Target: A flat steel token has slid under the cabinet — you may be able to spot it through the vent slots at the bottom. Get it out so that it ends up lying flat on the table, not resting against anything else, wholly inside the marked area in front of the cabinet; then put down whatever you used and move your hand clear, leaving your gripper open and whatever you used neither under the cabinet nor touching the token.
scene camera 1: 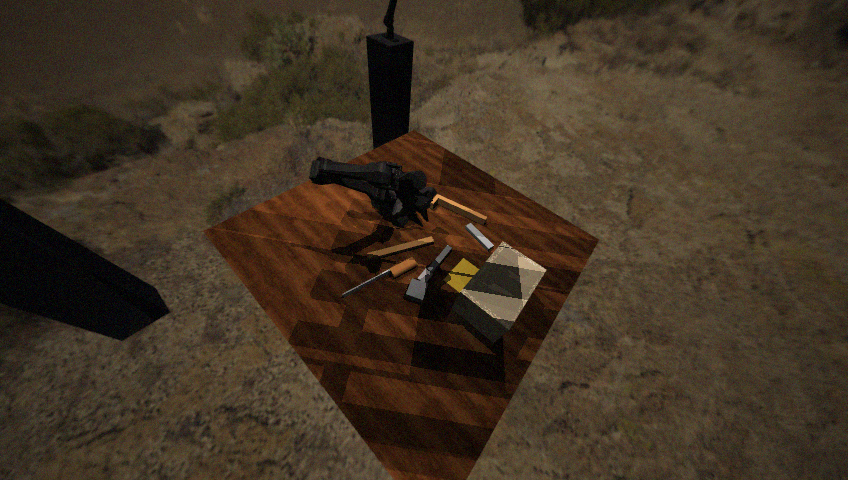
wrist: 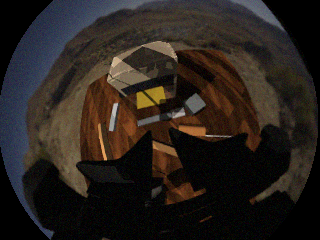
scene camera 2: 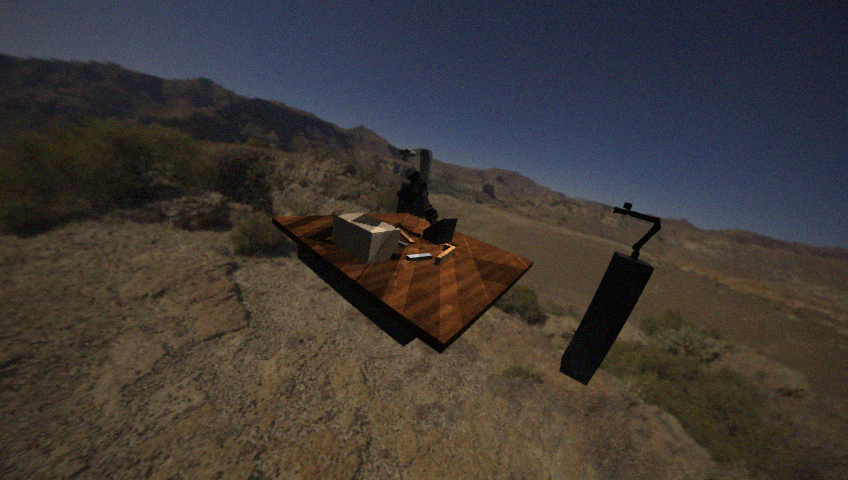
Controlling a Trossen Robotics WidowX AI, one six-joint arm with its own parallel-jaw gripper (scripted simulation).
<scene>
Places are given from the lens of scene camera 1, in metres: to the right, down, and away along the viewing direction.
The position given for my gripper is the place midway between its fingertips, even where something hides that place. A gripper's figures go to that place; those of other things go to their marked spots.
my gripper (scene camera 1: 424,223): 0.00, -0.06, 0.91
beige cabinet (scene camera 1: 491,301): 0.23, 0.21, 0.82
</scene>
